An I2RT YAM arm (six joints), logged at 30 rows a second.
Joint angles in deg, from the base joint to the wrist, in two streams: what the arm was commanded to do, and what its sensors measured. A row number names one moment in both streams.
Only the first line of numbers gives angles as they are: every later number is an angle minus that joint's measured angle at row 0.
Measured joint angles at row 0:
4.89, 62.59, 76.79, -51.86, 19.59, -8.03
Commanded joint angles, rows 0 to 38:
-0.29, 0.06, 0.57, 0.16, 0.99, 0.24
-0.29, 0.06, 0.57, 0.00, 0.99, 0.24
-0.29, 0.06, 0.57, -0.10, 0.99, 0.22
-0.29, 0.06, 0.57, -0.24, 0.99, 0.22
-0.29, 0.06, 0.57, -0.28, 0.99, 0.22
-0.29, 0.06, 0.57, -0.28, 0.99, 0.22
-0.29, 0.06, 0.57, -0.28, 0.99, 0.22
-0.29, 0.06, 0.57, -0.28, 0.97, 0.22
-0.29, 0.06, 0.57, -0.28, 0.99, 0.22
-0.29, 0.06, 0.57, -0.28, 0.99, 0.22
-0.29, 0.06, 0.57, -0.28, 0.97, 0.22
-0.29, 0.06, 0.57, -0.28, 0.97, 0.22
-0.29, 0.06, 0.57, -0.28, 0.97, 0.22
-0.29, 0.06, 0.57, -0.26, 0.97, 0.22
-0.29, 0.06, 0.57, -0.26, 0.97, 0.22
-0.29, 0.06, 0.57, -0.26, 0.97, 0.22
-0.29, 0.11, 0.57, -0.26, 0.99, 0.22
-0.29, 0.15, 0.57, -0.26, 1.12, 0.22
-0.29, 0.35, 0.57, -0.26, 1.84, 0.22
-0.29, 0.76, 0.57, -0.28, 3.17, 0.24
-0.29, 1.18, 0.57, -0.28, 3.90, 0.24
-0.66, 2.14, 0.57, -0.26, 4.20, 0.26
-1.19, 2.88, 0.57, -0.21, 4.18, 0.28
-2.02, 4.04, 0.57, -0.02, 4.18, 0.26
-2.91, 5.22, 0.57, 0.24, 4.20, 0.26
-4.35, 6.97, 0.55, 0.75, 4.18, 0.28
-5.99, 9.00, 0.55, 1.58, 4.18, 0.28
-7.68, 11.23, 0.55, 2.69, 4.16, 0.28
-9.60, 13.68, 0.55, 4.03, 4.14, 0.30
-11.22, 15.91, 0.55, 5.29, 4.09, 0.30
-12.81, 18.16, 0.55, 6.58, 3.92, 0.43
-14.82, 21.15, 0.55, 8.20, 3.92, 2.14
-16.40, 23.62, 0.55, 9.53, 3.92, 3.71
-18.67, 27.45, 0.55, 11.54, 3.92, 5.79
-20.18, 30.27, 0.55, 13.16, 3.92, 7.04
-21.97, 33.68, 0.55, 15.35, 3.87, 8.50
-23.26, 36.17, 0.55, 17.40, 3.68, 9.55
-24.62, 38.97, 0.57, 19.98, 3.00, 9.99
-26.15, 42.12, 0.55, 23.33, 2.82, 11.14
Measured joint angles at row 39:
-22.12, 34.66, 0.00, 18.12, 2.98, 5.92
